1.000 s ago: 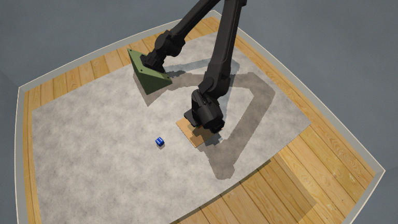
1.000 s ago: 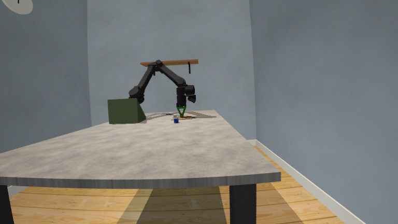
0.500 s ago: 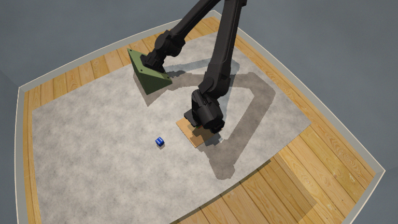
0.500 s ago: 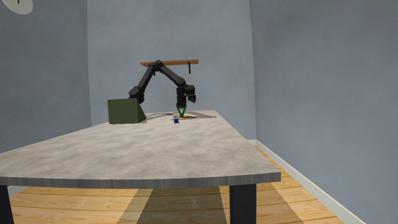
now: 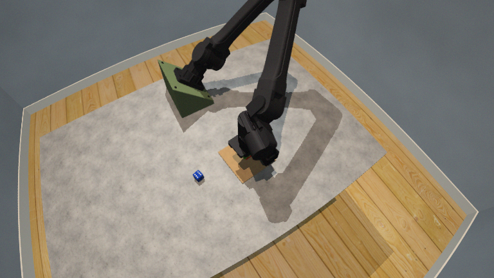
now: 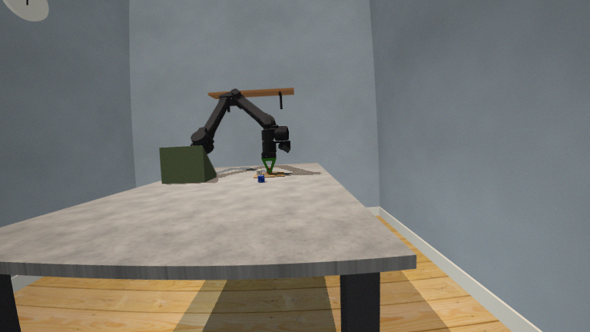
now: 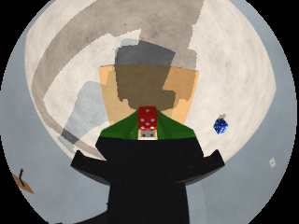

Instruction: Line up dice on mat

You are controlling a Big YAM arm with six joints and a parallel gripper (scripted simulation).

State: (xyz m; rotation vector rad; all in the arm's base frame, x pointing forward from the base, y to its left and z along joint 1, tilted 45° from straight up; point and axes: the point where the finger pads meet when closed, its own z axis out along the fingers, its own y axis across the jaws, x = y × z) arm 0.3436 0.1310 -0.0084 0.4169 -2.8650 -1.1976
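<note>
Right now my hand is right at the red die. The rest, counted from my hand: tan mat 2 cm below; then white die 5 cm behind, 1 cm to the right; then blue die 1 cm ahead, 17 cm to the right, 1 cm below.
</note>
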